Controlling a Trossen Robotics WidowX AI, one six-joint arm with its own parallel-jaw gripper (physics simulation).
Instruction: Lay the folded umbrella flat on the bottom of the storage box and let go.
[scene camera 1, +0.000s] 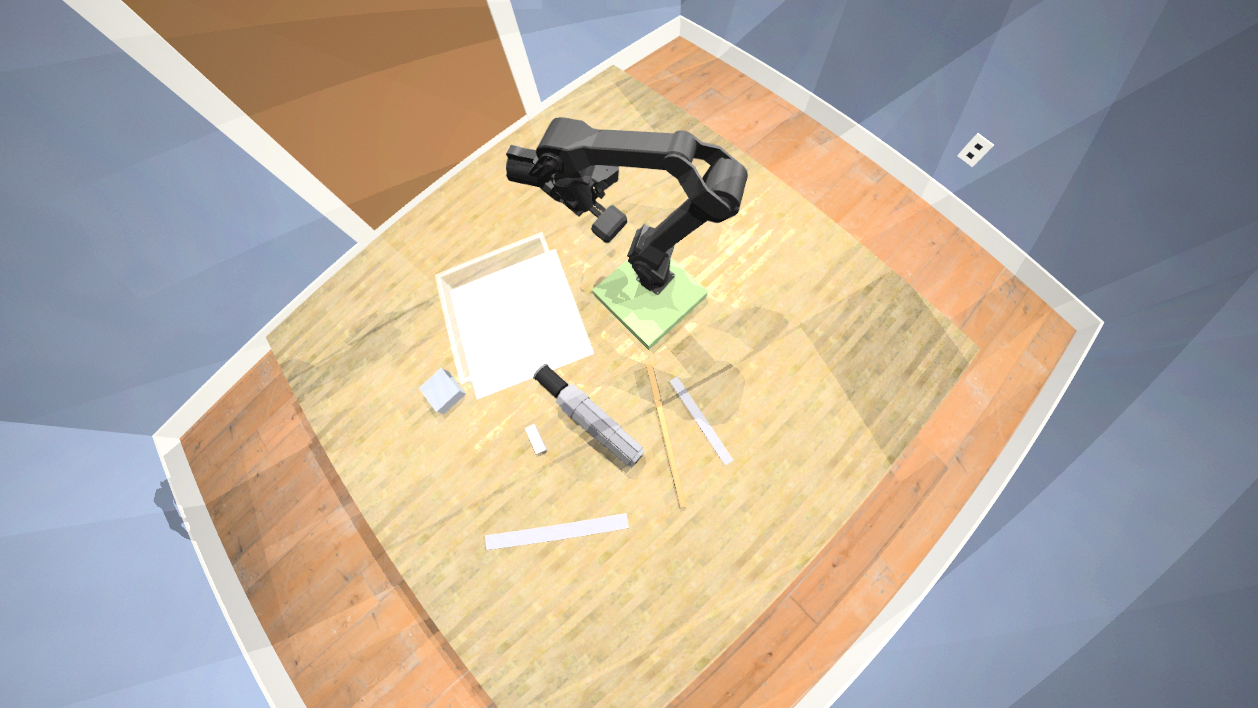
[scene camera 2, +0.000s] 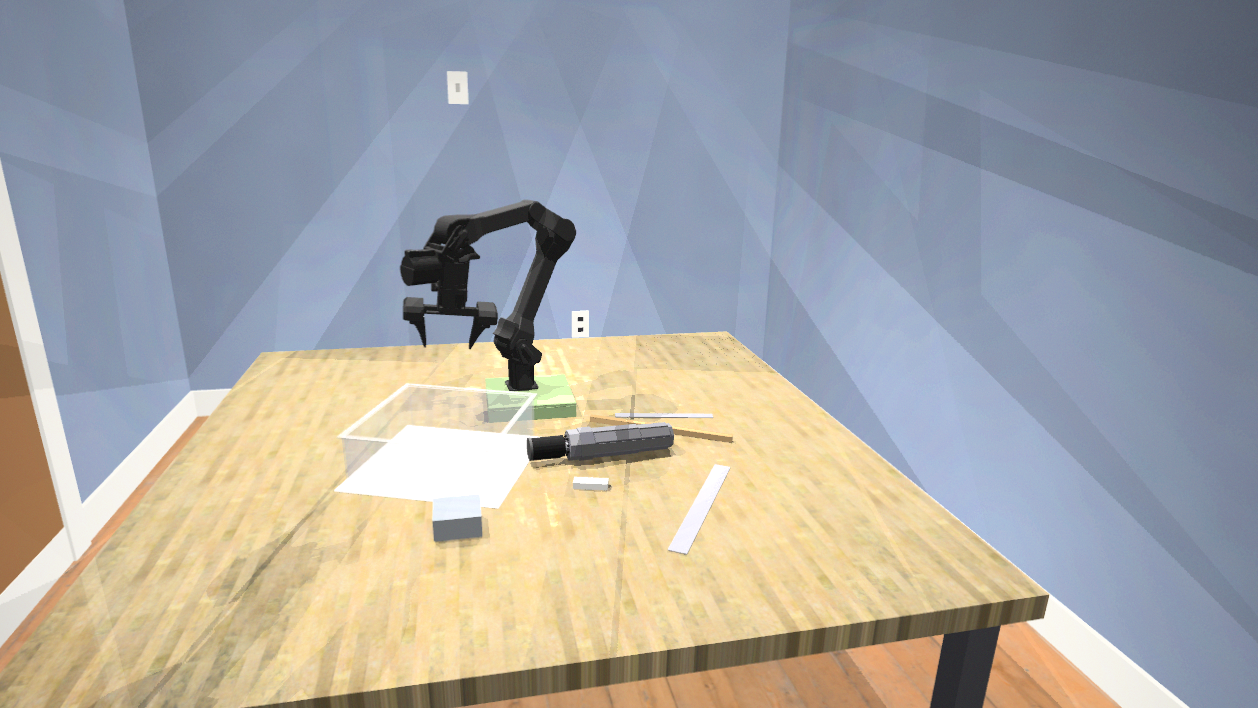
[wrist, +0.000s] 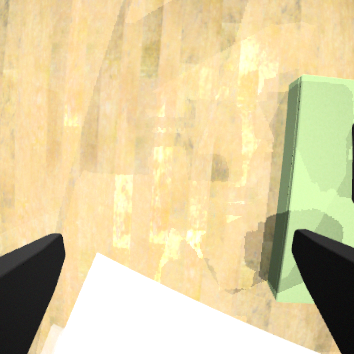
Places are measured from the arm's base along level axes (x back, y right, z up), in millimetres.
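Pixels of known places: gripper, fingertip midpoint: (scene camera 1: 590, 218) (scene camera 2: 447, 347) (wrist: 179, 243); arm's base, link origin: (scene camera 1: 655, 277) (scene camera 2: 521, 385).
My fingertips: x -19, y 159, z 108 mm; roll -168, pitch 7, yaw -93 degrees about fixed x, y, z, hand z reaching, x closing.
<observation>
For each thing: its top centre in the pictures, then the offset to it from my fingertips.
- folded umbrella, top centre: (scene camera 2: 601, 427) (scene camera 1: 585, 412) dx -306, dy -244, dz -84 mm
- storage box, top centre: (scene camera 2: 444, 413) (scene camera 1: 502, 303) dx -252, dy +35, dz -44 mm
- grey-blue block, top centre: (scene camera 2: 456, 507) (scene camera 1: 438, 389) dx -483, dy +44, dz -106 mm
- small white piece, top centre: (scene camera 2: 590, 480) (scene camera 1: 535, 438) dx -419, dy -189, dz -130 mm
- wooden stick, top centre: (scene camera 2: 659, 425) (scene camera 1: 665, 433) dx -233, dy -391, dz -130 mm
The folded umbrella (scene camera 1: 598, 425) (scene camera 2: 619, 442), grey with a black handle, lies on its side on the table, outside the storage box. Its handle end is close to the box's near right corner in scene camera 2. The storage box (scene camera 1: 523, 317) (scene camera 2: 431, 464) (wrist: 165, 320) has a white bottom and see-through walls; no umbrella shows in it. In the wrist view part of the box shows at the lower edge. My gripper (scene camera 2: 448, 346) (wrist: 179, 243) is open and empty, points down and hangs high above the table, behind the box and beside the arm's base. Its fingertips are hidden in scene camera 1.
The arm stands on a green block (scene camera 1: 649, 325) (scene camera 2: 552, 411) (wrist: 320, 130). A grey-blue block (scene camera 1: 441, 390) (scene camera 2: 456, 519) sits beside the box. Near the umbrella lie a small white piece (scene camera 1: 535, 439) (scene camera 2: 590, 484), a wooden stick (scene camera 1: 666, 435) and two pale strips (scene camera 1: 556, 531) (scene camera 1: 700, 420).
</observation>
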